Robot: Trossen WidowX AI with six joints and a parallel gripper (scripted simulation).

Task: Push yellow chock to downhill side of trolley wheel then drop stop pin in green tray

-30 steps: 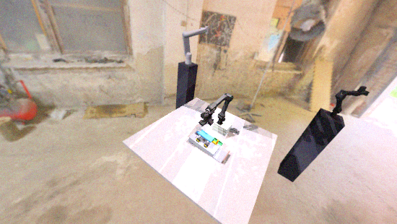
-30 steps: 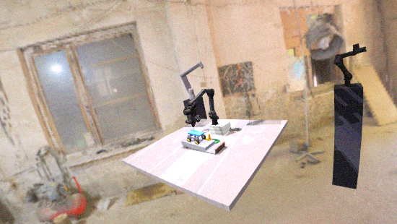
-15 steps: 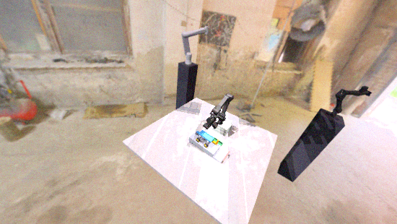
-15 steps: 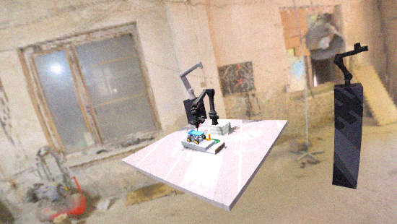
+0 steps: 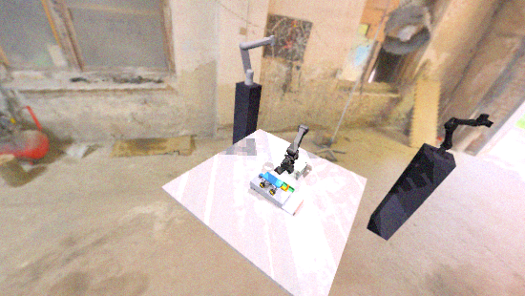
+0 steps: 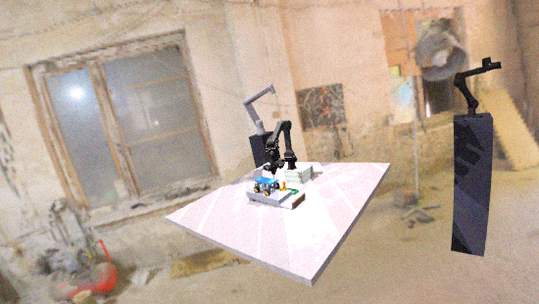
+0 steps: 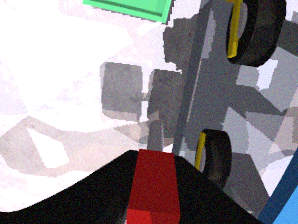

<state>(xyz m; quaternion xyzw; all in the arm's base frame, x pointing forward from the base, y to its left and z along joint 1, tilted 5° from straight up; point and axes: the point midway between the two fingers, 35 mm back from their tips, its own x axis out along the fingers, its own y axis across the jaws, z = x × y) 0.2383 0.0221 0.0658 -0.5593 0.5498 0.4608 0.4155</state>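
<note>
Now: the green tray 16 cm below my gripper tip, 9 cm to the left of it and 3 cm behind it. Round my gripper tip: trolley: 10 cm ahead, 4 cm below, 1 cm to the left; yellow chock: 10 cm to the left, 7 cm below, 4 cm ahead; stop pin: right at my gripper tip.
</note>
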